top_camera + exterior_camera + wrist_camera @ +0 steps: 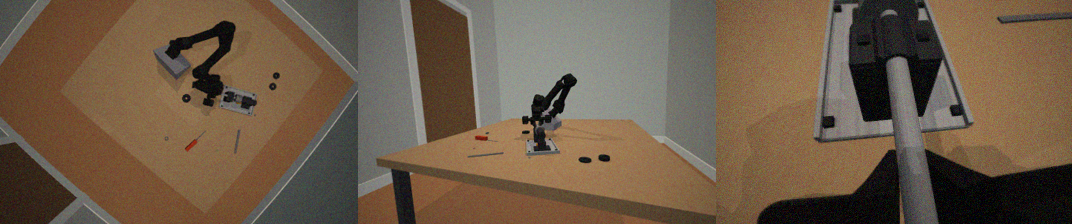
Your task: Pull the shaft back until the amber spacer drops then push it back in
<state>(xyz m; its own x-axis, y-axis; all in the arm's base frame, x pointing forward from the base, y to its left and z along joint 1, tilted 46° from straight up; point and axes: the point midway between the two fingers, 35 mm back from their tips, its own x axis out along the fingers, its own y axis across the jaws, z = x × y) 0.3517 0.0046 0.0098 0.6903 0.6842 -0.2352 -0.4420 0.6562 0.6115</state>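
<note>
Right now the grey shaft is 5 cm ahead of my gripper tip, 3 cm to the left of it and 3 cm above it. Round my gripper tip: amber spacer: 14 cm ahead, 7 cm to the left, 4 cm below.
</note>
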